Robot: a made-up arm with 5 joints. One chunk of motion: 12 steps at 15 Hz.
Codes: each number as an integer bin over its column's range. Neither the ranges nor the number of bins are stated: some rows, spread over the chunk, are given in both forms.
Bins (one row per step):
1: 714 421 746 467 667
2: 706 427 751 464 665
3: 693 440 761 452 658
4: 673 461 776 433 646
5: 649 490 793 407 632
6: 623 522 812 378 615
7: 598 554 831 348 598
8: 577 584 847 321 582
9: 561 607 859 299 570
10: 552 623 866 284 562
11: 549 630 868 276 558
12: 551 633 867 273 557
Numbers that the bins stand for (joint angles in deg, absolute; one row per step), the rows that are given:
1: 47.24 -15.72 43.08 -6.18 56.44
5: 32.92 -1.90 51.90 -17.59 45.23
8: 17.07 16.92 62.02 -33.95 29.21
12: 11.34 26.73 65.77 -43.08 21.20
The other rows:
2: 45.48 -14.52 44.02 -6.75 55.80
3: 42.61 -11.91 45.89 -9.03 53.56
4: 38.21 -7.71 48.71 -12.65 49.71
6: 27.20 4.50 55.46 -23.11 39.78
7: 21.69 10.91 59.02 -28.82 34.34
9: 13.54 21.52 64.27 -38.14 25.37
10: 11.56 24.73 65.59 -40.99 22.81
11: 10.90 26.13 65.96 -42.51 21.52

